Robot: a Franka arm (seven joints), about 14 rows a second.
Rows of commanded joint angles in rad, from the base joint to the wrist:
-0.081 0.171 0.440 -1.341 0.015 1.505 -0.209
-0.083 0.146 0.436 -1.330 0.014 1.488 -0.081
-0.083 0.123 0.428 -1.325 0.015 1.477 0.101
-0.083 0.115 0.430 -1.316 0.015 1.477 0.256
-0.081 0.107 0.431 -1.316 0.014 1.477 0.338
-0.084 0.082 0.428 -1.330 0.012 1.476 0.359
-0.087 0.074 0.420 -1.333 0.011 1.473 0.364
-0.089 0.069 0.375 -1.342 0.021 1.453 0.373
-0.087 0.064 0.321 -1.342 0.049 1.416 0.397
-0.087 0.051 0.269 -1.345 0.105 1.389 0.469
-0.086 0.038 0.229 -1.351 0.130 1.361 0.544
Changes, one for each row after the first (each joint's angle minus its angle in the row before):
-0.002 -0.025 -0.004 0.011 -0.001 -0.017 0.128
0.000 -0.023 -0.008 0.005 0.001 -0.011 0.182
0.000 -0.008 0.002 0.009 0.000 0.000 0.155
0.002 -0.008 0.001 0.000 -0.001 0.000 0.082
-0.003 -0.025 -0.003 -0.014 -0.002 -0.001 0.021
-0.003 -0.008 -0.008 -0.003 -0.001 -0.003 0.005
-0.002 -0.005 -0.045 -0.009 0.010 -0.020 0.009
0.002 -0.005 -0.054 0.000 0.028 -0.037 0.024
0.000 -0.013 -0.052 -0.003 0.056 -0.027 0.072
0.001 -0.013 -0.040 -0.006 0.025 -0.028 0.075

